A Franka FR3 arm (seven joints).
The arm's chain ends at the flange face. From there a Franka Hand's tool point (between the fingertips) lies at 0.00 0.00 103.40 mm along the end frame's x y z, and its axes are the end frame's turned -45 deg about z.
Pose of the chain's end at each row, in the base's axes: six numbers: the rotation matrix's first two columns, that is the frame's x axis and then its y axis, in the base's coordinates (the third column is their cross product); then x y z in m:
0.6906 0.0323 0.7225 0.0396 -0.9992 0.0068 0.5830 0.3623 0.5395
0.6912 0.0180 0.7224 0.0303 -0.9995 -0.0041 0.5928 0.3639 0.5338
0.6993 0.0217 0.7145 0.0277 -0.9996 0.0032 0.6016 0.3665 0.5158
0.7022 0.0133 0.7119 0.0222 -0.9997 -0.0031 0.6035 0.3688 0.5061
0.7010 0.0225 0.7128 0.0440 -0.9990 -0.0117 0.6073 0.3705 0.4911
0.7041 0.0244 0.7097 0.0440 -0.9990 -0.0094 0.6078 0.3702 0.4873
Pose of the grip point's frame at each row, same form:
0.4603 0.7294 0.5061 0.5163 -0.6837 0.5157 0.6577 0.3648 0.4680
0.4673 0.7195 0.5137 0.5102 -0.6940 0.5079 0.6675 0.3665 0.4623
0.4749 0.7222 0.5030 0.5141 -0.6915 0.5075 0.6755 0.3683 0.4435
0.4808 0.7163 0.5056 0.5122 -0.6975 0.5012 0.6771 0.3707 0.4335
0.4646 0.7223 0.5123 0.5268 -0.6905 0.4958 0.6809 0.3746 0.4186
0.4668 0.7237 0.5085 0.5290 -0.6891 0.4952 0.6811 0.3741 0.4145

